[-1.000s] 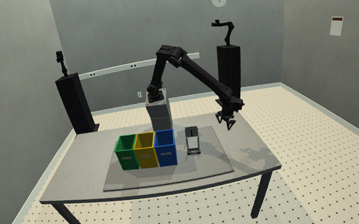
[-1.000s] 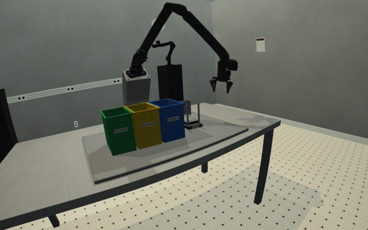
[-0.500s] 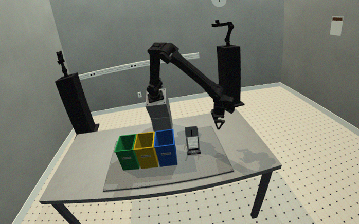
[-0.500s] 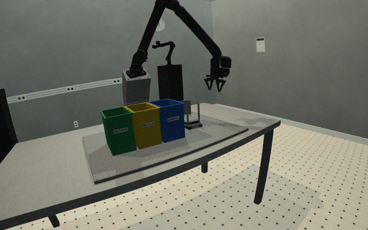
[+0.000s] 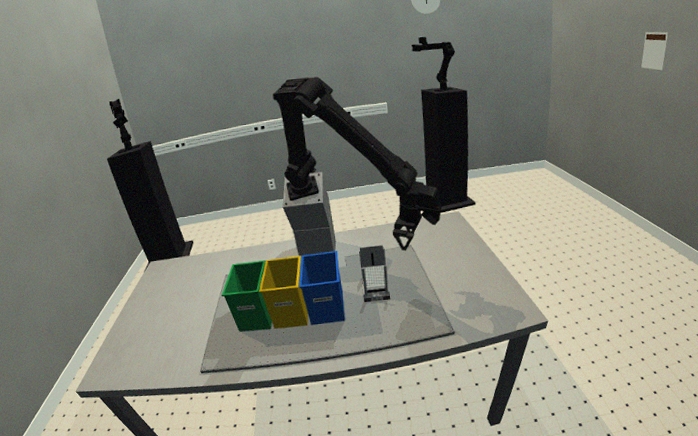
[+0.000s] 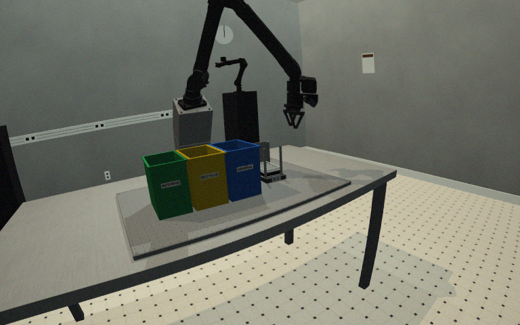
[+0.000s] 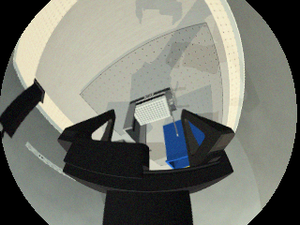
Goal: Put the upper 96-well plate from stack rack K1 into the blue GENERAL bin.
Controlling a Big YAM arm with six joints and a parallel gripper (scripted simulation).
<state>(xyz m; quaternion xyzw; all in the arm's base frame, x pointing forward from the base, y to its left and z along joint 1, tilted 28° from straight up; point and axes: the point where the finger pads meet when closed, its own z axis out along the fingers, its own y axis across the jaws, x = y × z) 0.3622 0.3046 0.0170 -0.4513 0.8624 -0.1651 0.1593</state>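
Right now the white 96-well plate is 7 cm behind my hand, 11 cm to the right of it and 18 cm below it. Also, from my hand: yellow bin 3 cm behind, 44 cm to the right, 13 cm below; green bin 6 cm behind, 57 cm to the right, 13 cm below; blue general bin 1 cm behind, 31 cm to the right, 13 cm below.
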